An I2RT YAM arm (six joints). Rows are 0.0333 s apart.
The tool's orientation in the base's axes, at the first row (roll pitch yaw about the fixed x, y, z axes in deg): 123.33 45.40 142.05
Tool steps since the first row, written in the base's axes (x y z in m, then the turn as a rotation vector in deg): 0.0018 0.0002 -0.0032 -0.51 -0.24 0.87; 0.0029 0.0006 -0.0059 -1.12 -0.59 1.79; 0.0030 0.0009 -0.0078 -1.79 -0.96 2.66; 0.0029 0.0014 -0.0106 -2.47 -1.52 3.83; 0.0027 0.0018 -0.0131 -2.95 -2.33 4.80; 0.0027 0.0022 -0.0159 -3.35 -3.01 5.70; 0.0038 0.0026 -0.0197 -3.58 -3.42 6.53; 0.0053 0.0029 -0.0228 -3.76 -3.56 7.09; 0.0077 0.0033 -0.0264 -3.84 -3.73 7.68; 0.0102 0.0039 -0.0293 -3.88 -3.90 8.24; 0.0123 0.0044 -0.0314 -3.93 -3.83 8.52; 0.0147 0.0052 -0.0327 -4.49 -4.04 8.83
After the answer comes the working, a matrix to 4 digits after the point.
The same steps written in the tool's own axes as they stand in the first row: 0.0014 -0.0020 0.0028 -0.44 0.39 -0.86; 0.0029 -0.0034 0.0049 -0.91 0.73 -1.86; 0.0043 -0.0043 0.0059 -1.32 1.03 -2.90; 0.0065 -0.0055 0.0071 -2.02 1.36 -4.14; 0.0086 -0.0066 0.0080 -2.79 1.34 -5.25; 0.0108 -0.0079 0.0093 -3.50 1.38 -6.21; 0.0130 -0.0100 0.0118 -4.14 1.57 -6.89; 0.0146 -0.0118 0.0144 -4.50 1.81 -7.32; 0.0160 -0.0139 0.0179 -4.95 2.03 -7.68; 0.0169 -0.0154 0.0213 -5.40 2.23 -8.00; 0.0174 -0.0165 0.0241 -5.54 2.45 -8.12; 0.0174 -0.0170 0.0269 -5.55 2.54 -8.79
The tool's axes in the first row as the columns of a matrix, in the base's axes (rounded; the answer above uses it unrounded):
-0.5537 -0.1312 0.8223
0.4318 0.7991 0.4183
-0.7120 0.5867 -0.3858

